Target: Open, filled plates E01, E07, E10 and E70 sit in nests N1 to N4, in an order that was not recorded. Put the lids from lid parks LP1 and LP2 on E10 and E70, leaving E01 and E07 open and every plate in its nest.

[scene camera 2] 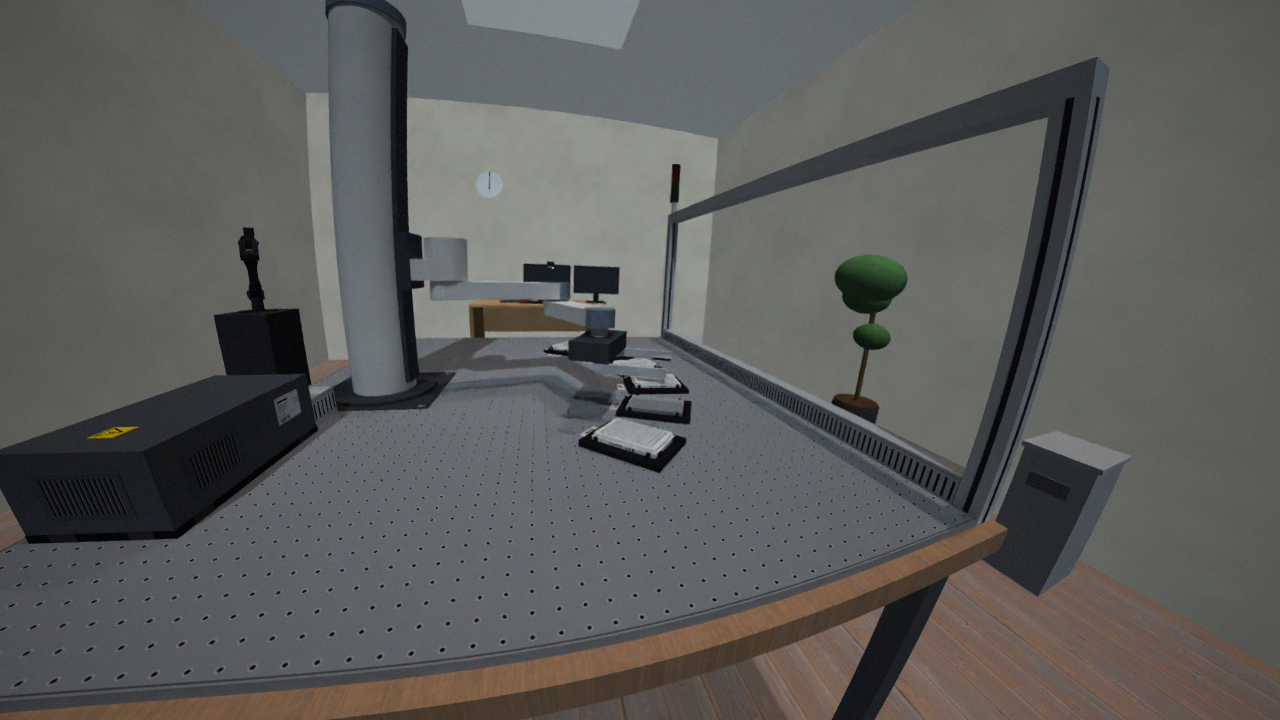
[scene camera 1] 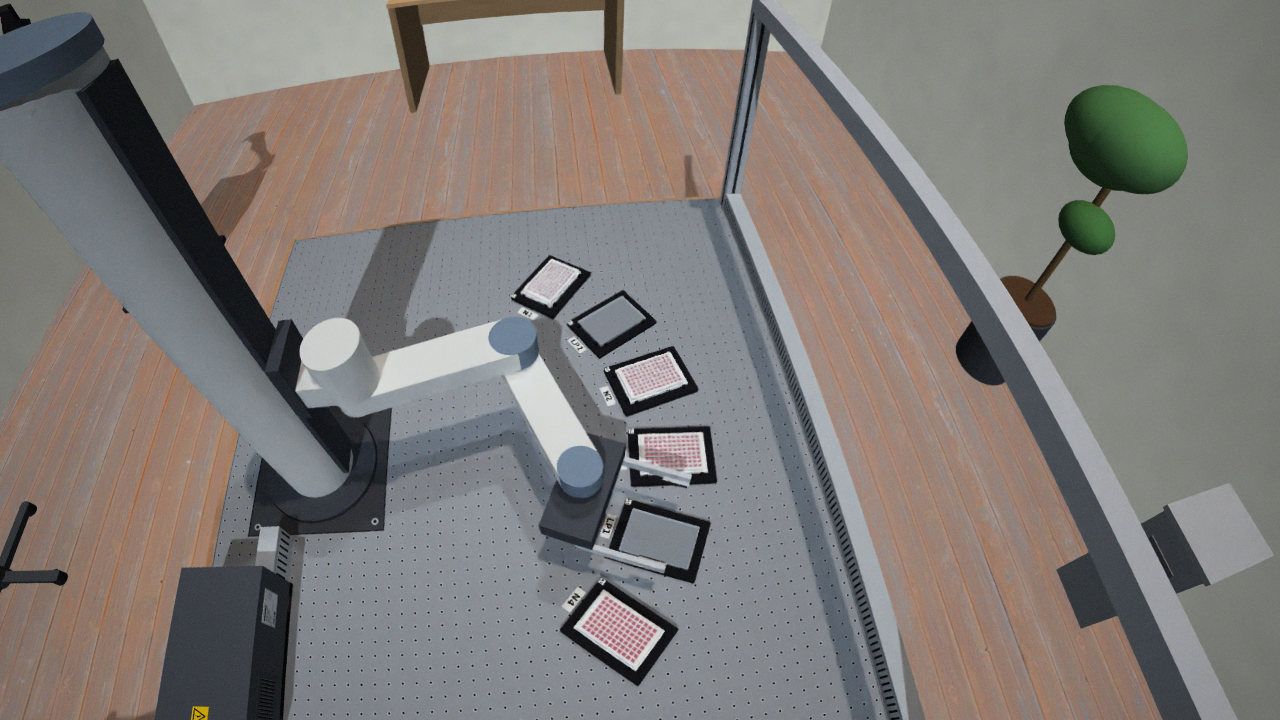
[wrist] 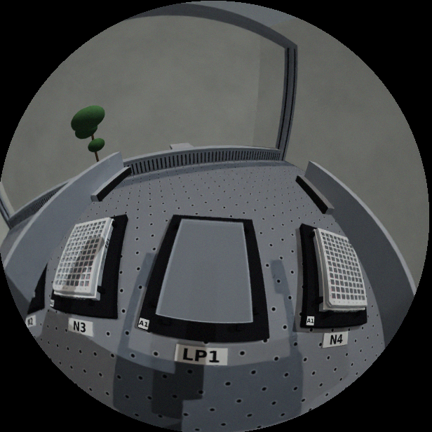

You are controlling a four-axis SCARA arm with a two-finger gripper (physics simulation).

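Where they show: gripper, fingertip midpoint: [scene camera 2: 669, 364] [scene camera 1: 678, 523]; arm's base, link origin: [scene camera 2: 387, 393] [scene camera 1: 323, 468].
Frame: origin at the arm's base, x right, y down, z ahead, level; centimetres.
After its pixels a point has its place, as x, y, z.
Note:
My gripper [scene camera 1: 676, 524] {23.0, -12.7, 68.5} [scene camera 2: 666, 364] {23.0, -12.7, 68.5} [wrist: 213, 157] is open and empty, raised above the board, its fingers spread to either side of LP1. A clear grey lid [scene camera 1: 660, 537] {21.8, -3.1, 66.4} [scene camera 2: 656, 405] {23.3, -3.1, 66.0} [wrist: 207, 272] lies in the black lid park LP1 [wrist: 260, 320]. Another lid [scene camera 1: 611, 319] {-29.3, -3.1, 64.2} lies in LP2. Open plates with reddish wells sit in their nests: the N1 plate [scene camera 1: 551, 281] {-42.1, -3.7, 51.6}, the N2 plate [scene camera 1: 651, 375] {-12.8, -3.8, 70.4}, the N3 plate [scene camera 1: 671, 445] {3.8, -3.7, 71.6} [wrist: 82, 257] and the N4 plate [scene camera 1: 619, 628] {37.6, -3.9, 56.8} [scene camera 2: 633, 437] {39.5, -3.9, 56.2} [wrist: 342, 270]. No plate code is readable.
The arm's column [scene camera 1: 223, 340] {5.2, -48.4, 5.4} [scene camera 2: 362, 197] {7.3, -47.1, 1.8} stands left of the nests. A dark controller box [scene camera 1: 223, 635] {37.0, -12.7, -9.5} [scene camera 2: 170, 447] {52.1, -11.7, -3.5} sits at the near left. A metal-framed screen [scene camera 1: 930, 205] {4.9, -62.0, 101.2} [scene camera 2: 877, 152] {42.3, -58.4, 100.4} borders the right side, with a slotted rail [wrist: 200, 157] along its base.

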